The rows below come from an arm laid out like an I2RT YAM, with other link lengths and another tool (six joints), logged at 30 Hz.
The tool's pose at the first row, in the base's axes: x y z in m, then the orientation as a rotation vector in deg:
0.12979 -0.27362 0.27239 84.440 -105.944 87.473
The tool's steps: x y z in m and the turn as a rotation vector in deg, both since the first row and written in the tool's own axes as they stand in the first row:
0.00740 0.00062 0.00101 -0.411 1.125 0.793
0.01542 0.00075 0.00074 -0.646 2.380 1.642
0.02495 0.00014 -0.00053 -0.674 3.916 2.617
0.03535 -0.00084 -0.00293 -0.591 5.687 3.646
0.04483 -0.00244 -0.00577 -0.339 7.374 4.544
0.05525 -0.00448 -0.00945 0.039 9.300 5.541
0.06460 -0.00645 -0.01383 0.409 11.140 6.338
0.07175 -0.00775 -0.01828 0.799 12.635 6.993
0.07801 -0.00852 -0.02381 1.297 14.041 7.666
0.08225 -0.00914 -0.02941 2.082 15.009 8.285
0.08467 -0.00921 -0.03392 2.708 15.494 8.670
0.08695 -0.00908 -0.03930 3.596 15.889 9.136
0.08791 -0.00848 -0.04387 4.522 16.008 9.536
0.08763 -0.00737 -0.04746 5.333 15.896 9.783
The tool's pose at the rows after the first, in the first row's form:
0.12655 -0.27822 0.27734 82.541 -106.308 87.881
0.12304 -0.28198 0.28350 80.542 -106.550 88.558
0.11918 -0.28554 0.29158 78.250 -106.631 89.632
0.11489 -0.28852 0.30094 75.716 -106.545 90.929
0.11135 -0.29060 0.31008 73.427 -106.272 92.296
0.10751 -0.29237 0.32049 70.861 -105.858 93.911
0.10381 -0.29302 0.33031 68.522 -105.281 95.362
0.10043 -0.29259 0.33812 66.645 -104.755 96.620
0.09661 -0.29084 0.34538 64.878 -104.232 97.954
0.09346 -0.28805 0.35104 63.698 -103.780 99.426
0.09098 -0.28535 0.35461 63.129 -103.497 100.455
0.08809 -0.28186 0.35830 62.676 -103.204 101.782
0.08562 -0.27846 0.36043 62.566 -103.004 103.037
0.08357 -0.27535 0.36097 62.771 -102.869 104.027

